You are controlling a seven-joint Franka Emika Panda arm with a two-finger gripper.
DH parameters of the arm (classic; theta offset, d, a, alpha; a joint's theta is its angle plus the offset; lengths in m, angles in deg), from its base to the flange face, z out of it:
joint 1: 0 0.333 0 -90
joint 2: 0 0 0 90
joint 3: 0 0.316 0.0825 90
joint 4: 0 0 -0.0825 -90
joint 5: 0 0.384 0 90
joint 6: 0 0 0.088 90
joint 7: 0 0.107 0 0
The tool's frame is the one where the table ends.
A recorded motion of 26 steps. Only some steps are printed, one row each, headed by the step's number.
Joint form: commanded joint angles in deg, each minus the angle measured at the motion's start. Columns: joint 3, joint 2, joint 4, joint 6, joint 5, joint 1, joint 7.
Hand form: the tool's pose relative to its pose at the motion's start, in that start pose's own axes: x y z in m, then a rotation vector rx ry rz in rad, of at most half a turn. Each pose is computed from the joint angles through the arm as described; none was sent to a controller.
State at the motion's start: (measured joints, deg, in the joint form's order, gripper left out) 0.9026 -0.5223 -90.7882 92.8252 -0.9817 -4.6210 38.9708
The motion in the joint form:
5: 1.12 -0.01 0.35 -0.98 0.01 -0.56 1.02
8: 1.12 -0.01 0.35 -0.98 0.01 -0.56 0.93
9: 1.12 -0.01 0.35 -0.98 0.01 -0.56 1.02
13: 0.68 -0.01 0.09 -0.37 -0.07 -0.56 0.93
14: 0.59 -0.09 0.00 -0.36 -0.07 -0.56 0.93
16: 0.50 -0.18 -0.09 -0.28 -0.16 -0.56 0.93
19: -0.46 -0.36 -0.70 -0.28 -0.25 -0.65 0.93
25: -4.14 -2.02 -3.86 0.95 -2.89 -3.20 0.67
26: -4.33 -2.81 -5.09 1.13 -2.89 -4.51 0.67
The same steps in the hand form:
5: -0.0047 -0.0032 -0.0016 -0.0065 -0.0085 0.0081
8: -0.0047 -0.0032 -0.0016 -0.0065 -0.0085 0.0066
9: -0.0047 -0.0032 -0.0016 -0.0065 -0.0085 0.0081
13: -0.0012 -0.0004 -0.0003 -0.0039 -0.0028 0.0141
14: -0.0010 0.0005 -0.0003 -0.0040 -0.0028 0.0157
16: -0.0006 0.0016 -0.0006 -0.0044 -0.0007 0.0172
19: 0.0047 0.0105 0.0028 -0.0110 -0.0054 0.0353
25: 0.0346 0.0689 0.0116 -0.0536 0.0170 0.1354
26: 0.0380 0.0836 0.0141 -0.0568 0.0124 0.1611

